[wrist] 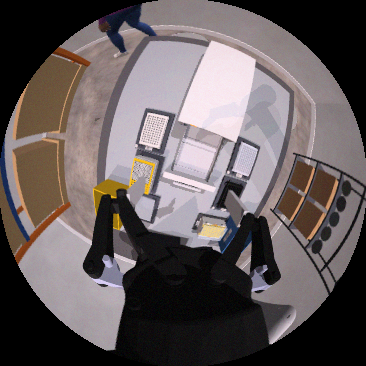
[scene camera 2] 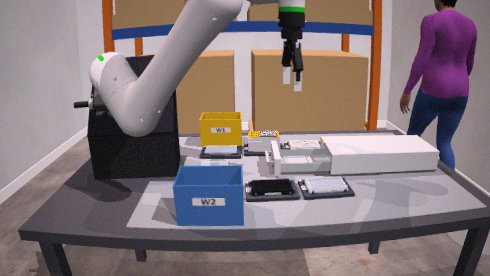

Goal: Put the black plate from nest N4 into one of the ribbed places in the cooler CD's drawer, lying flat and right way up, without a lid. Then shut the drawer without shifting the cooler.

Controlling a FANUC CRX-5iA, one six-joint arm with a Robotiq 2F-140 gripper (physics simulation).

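Places are measured from the arm's base along level axes (x ahead, y left, z up), in millimetres.
Where they show: gripper, between the fingertips: [wrist: 186,190] [scene camera 2: 291,87].
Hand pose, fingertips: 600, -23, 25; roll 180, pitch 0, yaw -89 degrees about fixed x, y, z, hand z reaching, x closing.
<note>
Each offset is from my fingertips to the centre of the thing, as dx, dy, dz.
The black plate {-116, -223, -272} [scene camera 2: 272,187] [wrist: 232,185] sits in a dark nest beside the blue bin; one finger partly covers it in the wrist view. The nest's label is not readable. The white cooler [scene camera 2: 382,155] [wrist: 220,90] stands at the right in the scene view. Its drawer [scene camera 2: 276,159] [wrist: 188,181] is pulled out, with pale compartments showing inside; fine ribs cannot be made out. My gripper [scene camera 2: 292,80] [wrist: 186,190] is open and empty, high above the table, on the bin side of the cooler.
A pale plate {+59, -242, -272} [scene camera 2: 326,185] [wrist: 244,158] sits beside the black one. Across the drawer are a white plate {+99, +142, -272} [scene camera 2: 303,144] [wrist: 155,131] and a yellow-topped rack {-74, +153, -246} [scene camera 2: 264,134] [wrist: 142,175]. Yellow bin W1 {-237, +303, -231} [scene camera 2: 210,138] and blue bin W2 {-307, -330, -231} [scene camera 2: 207,215] stand nearby. A person [scene camera 2: 445,55] [wrist: 127,22] is beyond the table.
</note>
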